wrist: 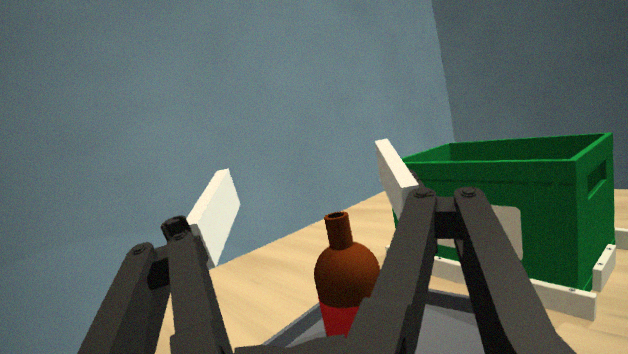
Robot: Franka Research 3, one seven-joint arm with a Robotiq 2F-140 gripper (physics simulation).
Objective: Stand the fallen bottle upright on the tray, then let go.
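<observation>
A brown bottle (pixel 346 272) with a red label stands upright in the wrist view, right of the middle and low. Its open neck points up; its base is hidden behind the gripper's linkage. The grey tray (pixel 445 327) shows beneath and beside it, partly covered by the right finger. My gripper (pixel 304 174) is open, its white pads wide apart with nothing between them. The bottle is beyond the fingers and lower in the view, apart from the pads.
A green crate (pixel 550 220) with a pale panel stands on the right, behind the tray, with white strips (pixel 565 298) along its base. The wooden table (pixel 250 285) ends at an edge on the left. Blue-grey walls (pixel 250 90) rise behind.
</observation>
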